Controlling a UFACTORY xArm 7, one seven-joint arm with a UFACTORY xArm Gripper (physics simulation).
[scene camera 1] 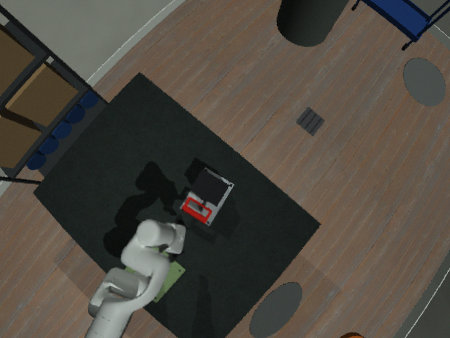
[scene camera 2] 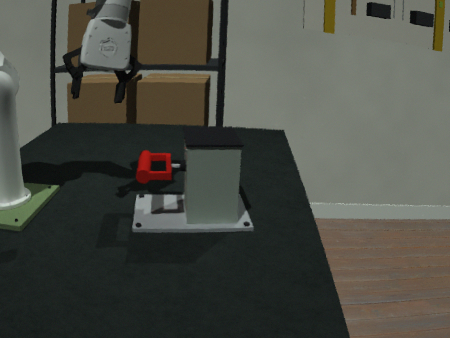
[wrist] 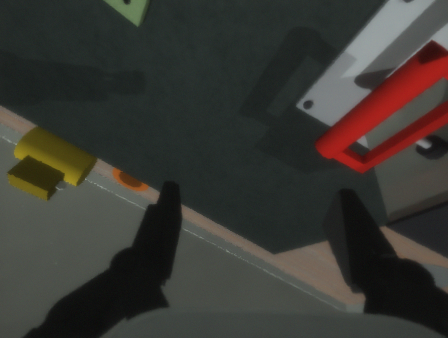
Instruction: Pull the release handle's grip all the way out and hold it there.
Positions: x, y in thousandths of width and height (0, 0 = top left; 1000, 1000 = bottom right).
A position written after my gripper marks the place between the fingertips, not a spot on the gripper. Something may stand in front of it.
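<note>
A base plate (scene camera 2: 341, 632) is there for me to see, and so is a red release handle grip (scene camera 2: 321, 516). I see my gripper (scene camera 2: 214, 297) too, and from the wrist I find the gripper (wrist: 568, 602) again.
</note>
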